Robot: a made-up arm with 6 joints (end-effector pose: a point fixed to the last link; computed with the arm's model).
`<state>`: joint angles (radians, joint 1 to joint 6).
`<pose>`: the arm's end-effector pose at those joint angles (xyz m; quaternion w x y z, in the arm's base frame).
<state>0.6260 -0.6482 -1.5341 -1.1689 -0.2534 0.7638</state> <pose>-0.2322 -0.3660 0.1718 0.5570 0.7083 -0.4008 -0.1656</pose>
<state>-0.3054 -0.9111 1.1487 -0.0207 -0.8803 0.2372</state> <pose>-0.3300 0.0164 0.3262 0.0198 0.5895 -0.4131 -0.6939</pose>
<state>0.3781 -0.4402 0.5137 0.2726 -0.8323 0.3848</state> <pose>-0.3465 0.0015 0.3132 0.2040 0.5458 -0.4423 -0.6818</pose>
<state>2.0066 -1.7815 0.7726 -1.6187 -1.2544 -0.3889</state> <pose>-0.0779 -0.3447 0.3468 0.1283 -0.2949 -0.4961 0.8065</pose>
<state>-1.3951 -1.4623 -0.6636 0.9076 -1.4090 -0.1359</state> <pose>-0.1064 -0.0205 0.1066 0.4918 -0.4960 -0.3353 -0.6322</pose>
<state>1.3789 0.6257 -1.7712 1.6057 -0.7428 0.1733</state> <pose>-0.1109 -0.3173 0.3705 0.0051 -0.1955 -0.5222 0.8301</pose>
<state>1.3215 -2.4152 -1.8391 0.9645 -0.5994 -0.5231</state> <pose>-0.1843 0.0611 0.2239 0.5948 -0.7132 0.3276 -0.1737</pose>
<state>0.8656 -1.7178 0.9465 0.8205 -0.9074 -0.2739</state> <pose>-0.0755 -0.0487 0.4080 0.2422 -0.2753 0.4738 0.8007</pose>
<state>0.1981 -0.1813 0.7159 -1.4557 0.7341 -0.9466</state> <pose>-0.2569 0.0212 0.4272 0.7602 -0.2353 -0.2139 -0.5666</pose>
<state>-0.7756 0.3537 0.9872 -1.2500 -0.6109 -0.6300</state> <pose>-0.3371 0.0482 0.2069 0.6761 0.2439 -0.5330 -0.4464</pose>
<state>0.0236 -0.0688 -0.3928 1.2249 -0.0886 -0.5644</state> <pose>-0.3657 -0.1139 0.1635 0.1176 0.9465 -0.0595 -0.2946</pose>
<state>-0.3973 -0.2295 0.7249 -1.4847 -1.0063 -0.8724</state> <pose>-0.3345 -0.1307 0.3566 0.8547 0.4603 0.0582 -0.2328</pose>
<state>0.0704 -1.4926 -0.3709 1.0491 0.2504 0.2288</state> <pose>-0.3938 -0.1461 0.2821 0.2904 -0.5752 -0.3413 0.6844</pose>
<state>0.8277 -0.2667 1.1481 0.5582 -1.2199 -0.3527</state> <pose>-0.2553 0.0167 0.2588 0.4983 0.5617 -0.4965 -0.4354</pose>
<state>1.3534 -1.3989 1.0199 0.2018 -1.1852 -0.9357</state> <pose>-0.1216 -0.0815 0.3744 0.2245 0.5631 -0.2316 -0.7608</pose>
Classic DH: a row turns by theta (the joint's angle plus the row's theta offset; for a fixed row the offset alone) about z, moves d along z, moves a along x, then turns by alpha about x. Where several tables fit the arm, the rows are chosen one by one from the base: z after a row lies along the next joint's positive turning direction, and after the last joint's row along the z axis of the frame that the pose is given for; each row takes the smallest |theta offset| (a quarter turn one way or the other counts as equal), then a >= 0, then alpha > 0; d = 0 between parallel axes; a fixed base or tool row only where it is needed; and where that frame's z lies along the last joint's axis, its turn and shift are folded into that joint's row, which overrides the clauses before.
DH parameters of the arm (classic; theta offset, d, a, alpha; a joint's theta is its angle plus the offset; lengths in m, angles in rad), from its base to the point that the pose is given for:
base (fixed): 0 0.2351 -0.1454 -1.5708
joint 1: 1.5708 -0.1316 0.0052 -1.5708
joint 2: -1.5708 0.0056 0.0073 -1.5708
joint 3: 0.3807 -0.0517 -0.0068 -1.5203
joint 4: 0.3205 -0.1278 -0.0602 1.7417
joint 5: 0.9801 0.0672 -0.0142 -0.3885
joint 6: -1.3412 -0.029 0.0071 1.5708
tool (fixed): 3.1416 0.0931 0 0

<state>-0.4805 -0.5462 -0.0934 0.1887 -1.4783 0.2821</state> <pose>-0.2631 -0.1537 0.0555 0.1203 0.9616 -0.2111 0.1276</pose>
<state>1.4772 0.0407 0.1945 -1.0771 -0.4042 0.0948</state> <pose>-0.0586 -0.0979 0.5037 0.9238 -0.0895 0.1831 -0.3241</pose>
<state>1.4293 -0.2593 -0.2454 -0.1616 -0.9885 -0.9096</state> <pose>-0.1945 -0.2589 0.3499 0.3694 0.7711 0.4173 -0.3079</pose>
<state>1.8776 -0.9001 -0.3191 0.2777 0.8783 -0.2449</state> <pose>-0.0448 -0.1480 0.4535 0.2105 -0.3019 0.1517 -0.9173</pose>
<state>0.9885 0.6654 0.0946 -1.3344 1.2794 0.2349</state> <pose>-0.2814 -0.0830 0.3567 0.5164 -0.3548 -0.7296 0.2740</pose>
